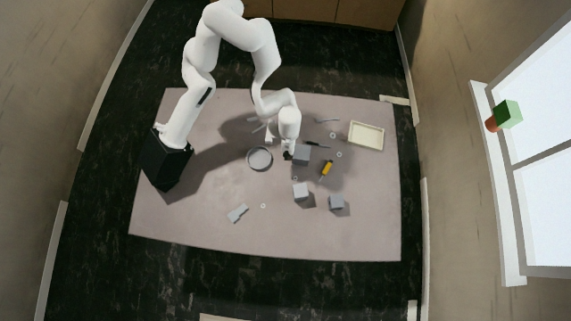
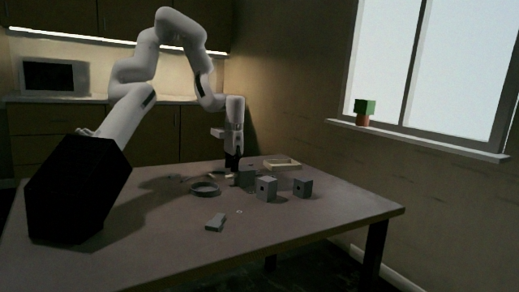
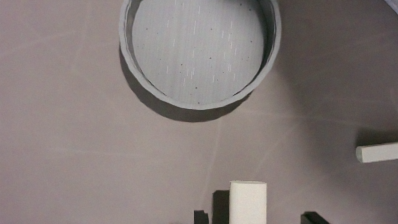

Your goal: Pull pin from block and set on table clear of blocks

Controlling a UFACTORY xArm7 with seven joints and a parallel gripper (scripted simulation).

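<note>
My hand is 120 mm past the round grey dish, 30 mm to the left of it and 80 mm above it. Round my hand: cream tray (350 mm ahead, 160 mm to the left, 80 mm below).
</note>
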